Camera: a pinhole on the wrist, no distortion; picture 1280 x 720 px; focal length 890.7 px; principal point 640.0 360.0 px. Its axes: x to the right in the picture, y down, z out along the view. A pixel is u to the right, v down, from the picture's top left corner.
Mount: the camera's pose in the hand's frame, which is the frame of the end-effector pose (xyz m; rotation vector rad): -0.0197 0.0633 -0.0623 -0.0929 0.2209 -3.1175
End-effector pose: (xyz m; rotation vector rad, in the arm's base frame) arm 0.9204 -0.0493 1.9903 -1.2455 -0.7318 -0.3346
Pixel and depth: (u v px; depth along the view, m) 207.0 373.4 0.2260
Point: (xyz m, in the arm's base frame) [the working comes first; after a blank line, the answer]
In the camera's frame: -0.1099 0.0034 0.2260

0.9653 0.1206 2.0576
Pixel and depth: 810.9 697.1 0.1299
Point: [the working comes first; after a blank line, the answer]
In the camera's frame: 0.0249 0.0492 0.1299

0.8721 0.0007 1.9774
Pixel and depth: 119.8 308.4 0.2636
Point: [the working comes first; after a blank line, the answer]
In the camera's frame: -0.1540 -0.0153 0.2636

0.9956 0.1670 2.0829
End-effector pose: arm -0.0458 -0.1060 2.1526 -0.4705 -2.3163 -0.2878
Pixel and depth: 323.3 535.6 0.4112
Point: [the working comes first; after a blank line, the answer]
In the camera's frame: -0.1462 0.0811 0.4112

-0.3794 -0.0237 2.0293
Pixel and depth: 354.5 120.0 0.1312
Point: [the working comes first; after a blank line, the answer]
In the camera's frame: -0.0421 -0.0354 0.1312

-0.0759 -0.0017 2.1303
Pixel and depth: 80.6 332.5 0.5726
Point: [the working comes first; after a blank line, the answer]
In the camera's frame: -0.3596 -0.0177 0.5726

-0.5936 0.1577 2.0797
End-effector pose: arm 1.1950 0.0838 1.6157 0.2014 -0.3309 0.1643
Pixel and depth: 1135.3 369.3 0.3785
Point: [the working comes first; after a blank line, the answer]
In the camera's frame: 0.2105 0.0040 0.3785

0.9029 -0.0122 1.8458
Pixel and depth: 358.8 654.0 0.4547
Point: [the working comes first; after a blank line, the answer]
In the camera's frame: -0.1436 0.1501 0.4547

1.2565 -0.1179 1.9736
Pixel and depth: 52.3 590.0 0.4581
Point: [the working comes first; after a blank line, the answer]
In the camera's frame: -0.3023 0.1183 0.4581

1.3980 -0.0646 2.0315
